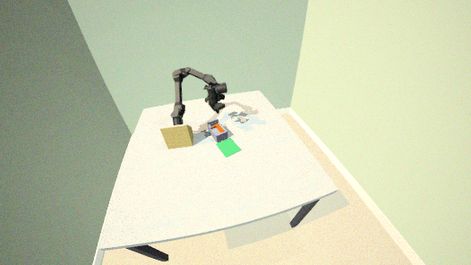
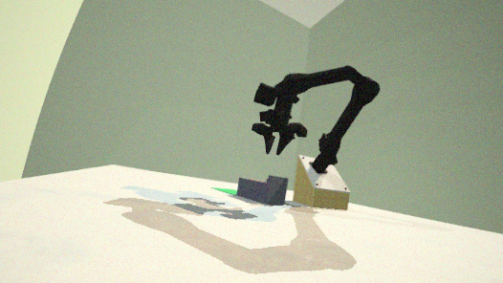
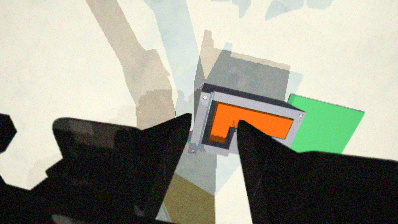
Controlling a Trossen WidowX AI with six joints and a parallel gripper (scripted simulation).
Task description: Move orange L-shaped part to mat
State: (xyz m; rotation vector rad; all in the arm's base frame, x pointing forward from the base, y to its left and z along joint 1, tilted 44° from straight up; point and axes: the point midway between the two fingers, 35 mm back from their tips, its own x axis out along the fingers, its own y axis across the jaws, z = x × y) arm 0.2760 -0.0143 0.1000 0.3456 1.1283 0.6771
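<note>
The orange L-shaped part lies 110 mm below my gripper tip, 60 mm to the right of it and 30 mm behind it. Also, from my gripper tip: green mat (220 mm to the right, 170 mm below, 10 mm ahead).
</note>
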